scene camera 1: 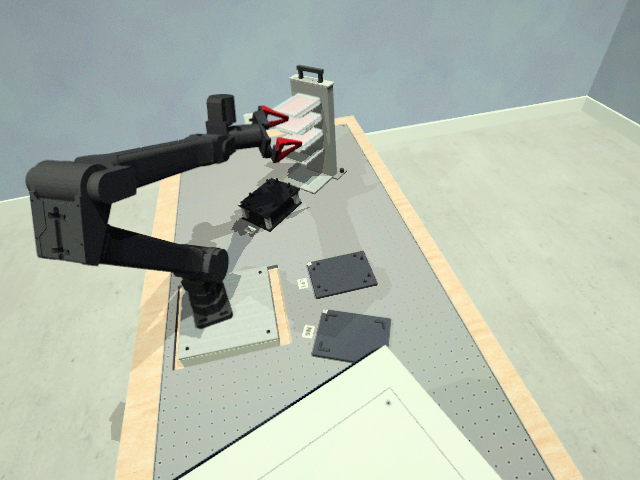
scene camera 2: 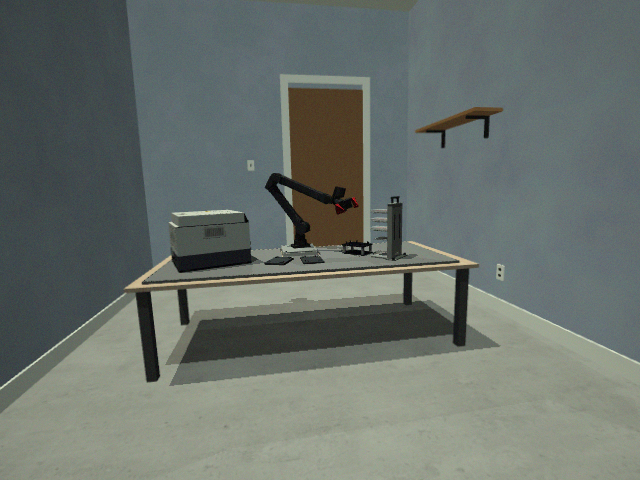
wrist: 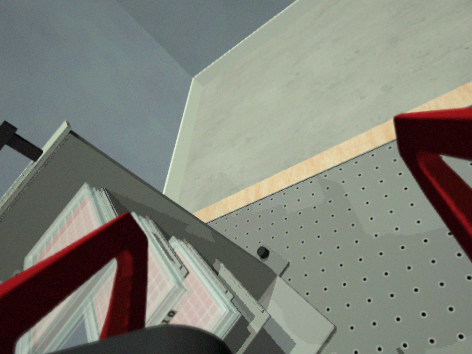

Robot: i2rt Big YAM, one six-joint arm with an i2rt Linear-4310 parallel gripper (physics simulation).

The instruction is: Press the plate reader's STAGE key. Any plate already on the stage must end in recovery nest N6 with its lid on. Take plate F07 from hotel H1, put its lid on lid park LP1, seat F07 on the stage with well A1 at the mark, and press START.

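Where they show: gripper, between the fingertips: [scene camera 1: 295, 131] [scene camera 2: 351, 208] [wrist: 258, 183]; arm's base, origin of its link: [scene camera 1: 211, 304] [scene camera 2: 300, 246].
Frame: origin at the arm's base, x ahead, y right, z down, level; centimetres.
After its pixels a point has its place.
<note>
My gripper [scene camera 1: 293, 131] {z -26.8, x 33.9, y -22.9 cm} [scene camera 2: 348, 206] {z -26.8, x 33.9, y -22.9 cm} [wrist: 258, 183] {z -26.8, x 33.9, y -22.9 cm} is open and empty, in front of hotel H1 [scene camera 1: 328, 129] {z -15.8, x 49.5, y -38.6 cm} [scene camera 2: 394, 232] {z -12.7, x 50.6, y -42.7 cm} [wrist: 100, 167] {z -25.5, x 49.3, y -39.0 cm}, close to its plates. Three lidded pink plates sit in the hotel: an upper plate [scene camera 1: 298, 104] {z -25.7, x 40.9, y -39.6 cm} [wrist: 65, 225] {z -25.7, x 43.7, y -41.2 cm}, a middle plate [scene camera 1: 293, 124] {z -20.4, x 38.3, y -38.7 cm} and a lower plate [scene camera 1: 311, 137] {z -15.0, x 43.3, y -37.8 cm}. Part of a label reading "10" shows in the wrist view; I cannot tell which plate is F07. Dark lid park LP1 [scene camera 1: 342, 273] {z 1.9, x 34.0, y 3.7 cm} [scene camera 2: 312, 260] {z 1.9, x 37.8, y 4.3 cm} and dark nest N6 [scene camera 1: 351, 335] {z 1.7, x 27.9, y 21.4 cm} [scene camera 2: 279, 260] {z 1.7, x 30.0, y 22.0 cm} hold no plate or lid. The plate reader [scene camera 1: 336, 418] {z -26.9, x 14.2, y 46.0 cm} [scene camera 2: 209, 242] {z -11.7, x 27.7, y 59.9 cm} shows no stage or keys.
A black raised stand with pegs [scene camera 1: 269, 198] {z -3.0, x 24.9, y -29.9 cm} [scene camera 2: 356, 245] {z -3.1, x 30.4, y -27.9 cm} stands between the hotel and the arm's base plate [scene camera 1: 245, 320] {z 0.3, x 6.7, y 7.9 cm}. The hotel has a top handle [scene camera 1: 310, 68] {z -33.5, x 47.3, y -44.2 cm} [scene camera 2: 394, 198] {z -32.4, x 49.0, y -43.5 cm} and a flat foot [scene camera 1: 312, 183] {z 2.1, x 42.0, y -37.6 cm} [wrist: 305, 310] {z 2.1, x 43.6, y -35.4 cm}. The table has a wooden edge [scene camera 1: 444, 271] {z 4.2, x 59.5, y 13.4 cm} [wrist: 300, 172] {z 4.2, x 67.4, y -30.9 cm}.
</note>
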